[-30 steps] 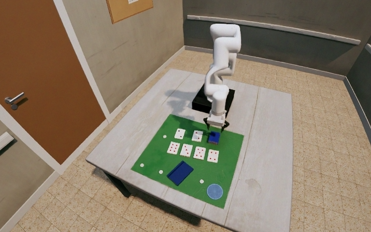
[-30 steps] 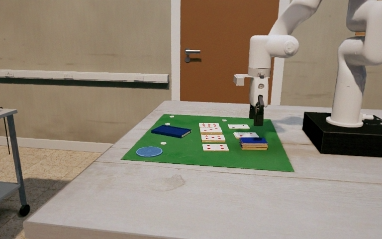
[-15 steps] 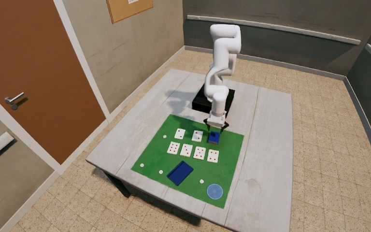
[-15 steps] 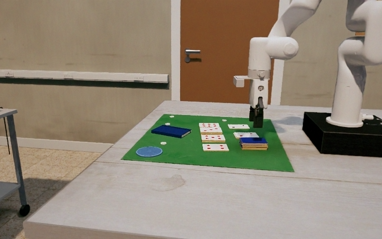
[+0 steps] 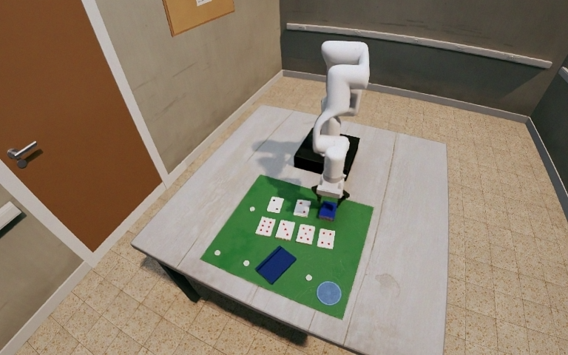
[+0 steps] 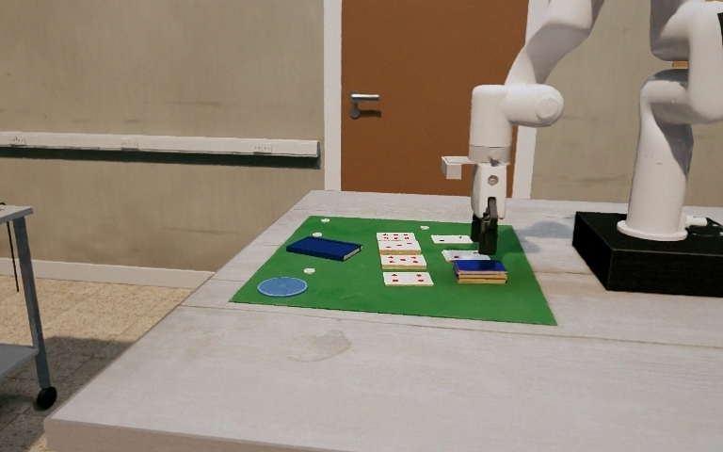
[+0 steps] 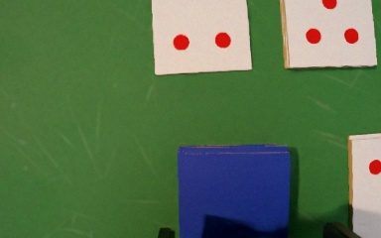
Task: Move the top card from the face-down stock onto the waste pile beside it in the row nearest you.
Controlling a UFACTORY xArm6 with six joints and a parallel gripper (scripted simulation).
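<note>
Now: hand 5 cm above the tile. Round my hand: green mat 16 cm ahead, 11 cm to the right, 9 cm below; then card 24 cm to the right, 7 cm below, 4 cm ahead.
</note>
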